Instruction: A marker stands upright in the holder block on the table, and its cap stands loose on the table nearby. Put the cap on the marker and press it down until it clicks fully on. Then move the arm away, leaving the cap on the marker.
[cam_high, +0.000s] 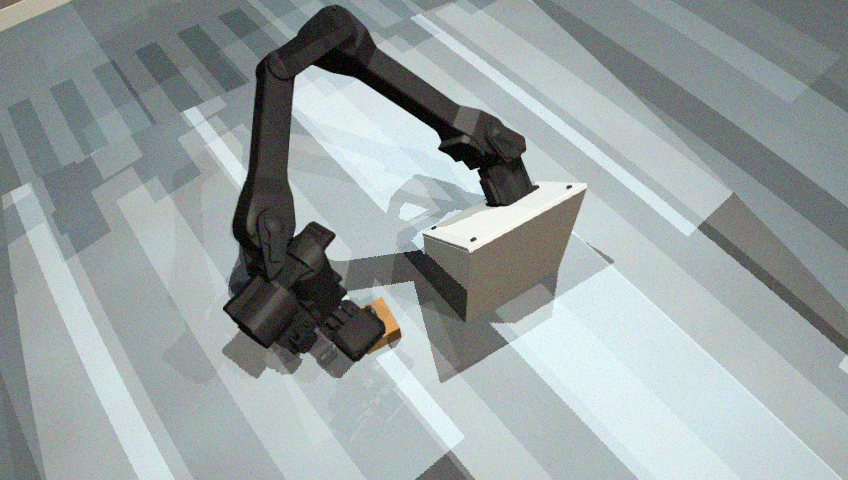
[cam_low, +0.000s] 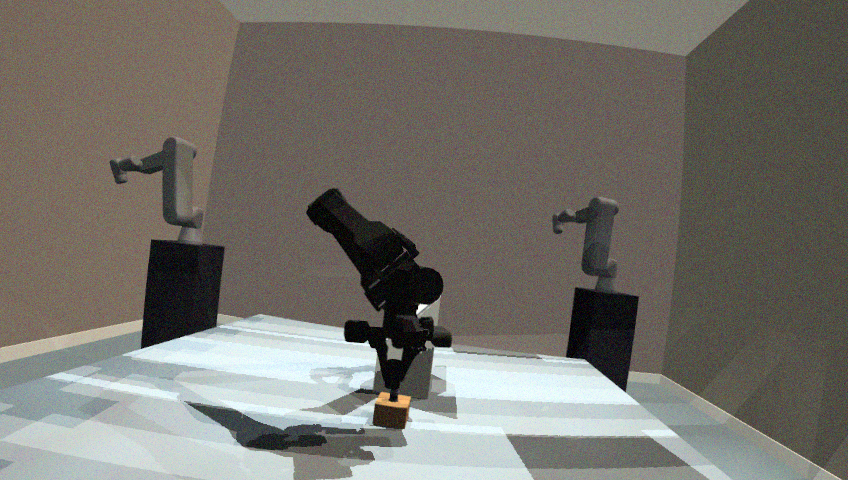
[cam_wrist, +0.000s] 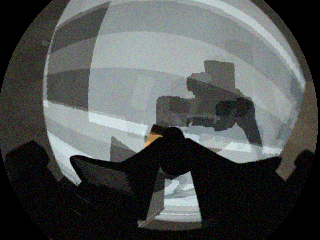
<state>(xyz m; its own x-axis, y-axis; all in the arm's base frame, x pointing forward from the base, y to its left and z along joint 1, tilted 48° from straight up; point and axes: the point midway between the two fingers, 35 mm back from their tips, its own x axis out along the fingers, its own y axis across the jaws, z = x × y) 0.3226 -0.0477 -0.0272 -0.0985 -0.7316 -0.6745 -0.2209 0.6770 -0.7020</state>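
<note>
Now: the orange holder block 80 mm below my gripper tip, 60 mm behind it and 10 mm to the left of it.
</note>
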